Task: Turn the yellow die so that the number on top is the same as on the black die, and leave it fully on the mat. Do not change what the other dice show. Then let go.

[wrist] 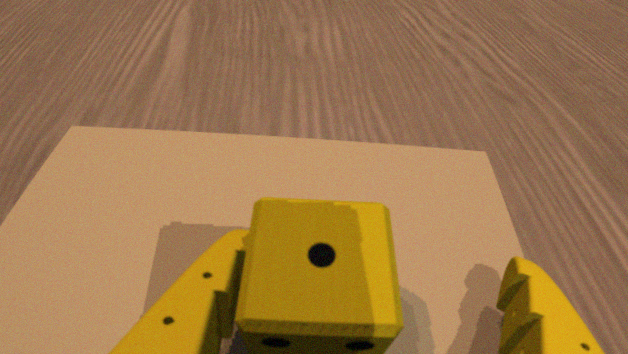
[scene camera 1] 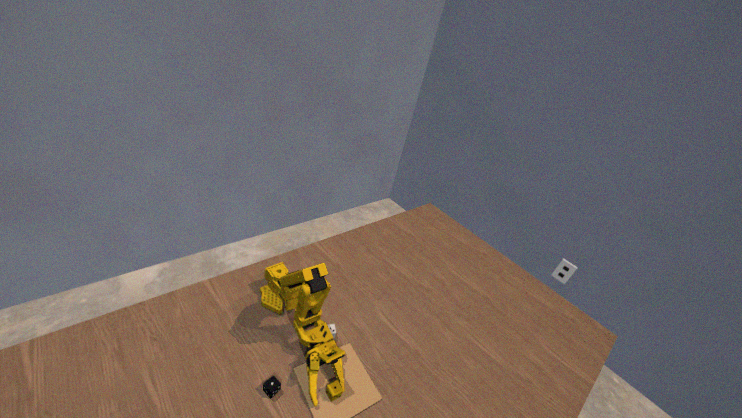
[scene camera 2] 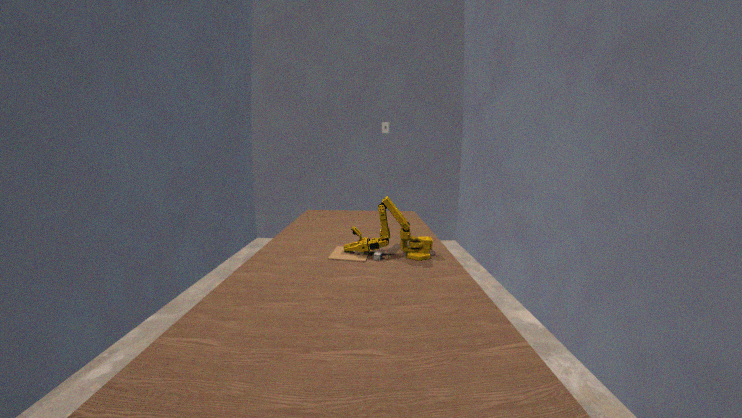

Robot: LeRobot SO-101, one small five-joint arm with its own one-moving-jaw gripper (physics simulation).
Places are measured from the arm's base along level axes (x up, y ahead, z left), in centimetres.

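Where they show: end effector, tool point: [wrist: 253,252] [scene camera 1: 341,390] [scene camera 2: 345,249]; arm's base, origin of the base link: [scene camera 1: 286,301] [scene camera 2: 412,255].
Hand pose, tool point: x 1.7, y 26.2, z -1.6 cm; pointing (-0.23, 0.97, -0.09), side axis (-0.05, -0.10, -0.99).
Note:
Things, the pixels of their top centre, and the offset from my tool point. Level surfaces: height alone.
- yellow die, middle of its top: [wrist: 321,254] [scene camera 1: 335,387] dx +1.2, dy -0.8, dz -1.2 cm
- tan mat, middle of its top: [scene camera 1: 337,383] [scene camera 2: 350,252] dx -1.3, dy -2.0, dz +0.6 cm
- black die, middle of its top: [scene camera 1: 272,383] dx +0.8, dy -8.5, dz -10.9 cm
- white die, middle of its top: [scene camera 1: 330,328] [scene camera 2: 378,252] dx +0.8, dy -12.6, dz +5.7 cm
- wooden table, its level: dx -1.7 cm
The yellow die [scene camera 1: 334,388] [wrist: 320,285] sits on the tan mat [scene camera 1: 365,385] [scene camera 2: 336,254] [wrist: 125,175], inside its edges. Its upper face shows one pip; the top pips of its near face show at the bottom of the wrist view. The black die [scene camera 1: 271,386] lies on the table left of the mat in scene camera 1, with one pip on its upper face. My gripper [scene camera 1: 327,398] [wrist: 378,246] is open around the yellow die. In the wrist view the left jaw is close against the die, and a wide gap separates the die from the right jaw.
A white die [scene camera 1: 332,328] [scene camera 2: 378,255] stands on the wooden table [scene camera 1: 441,290] [scene camera 2: 337,321] beside the arm's wrist, near the mat's edge on the arm's base side. The mat's far edge and the table beyond it show in the wrist view.

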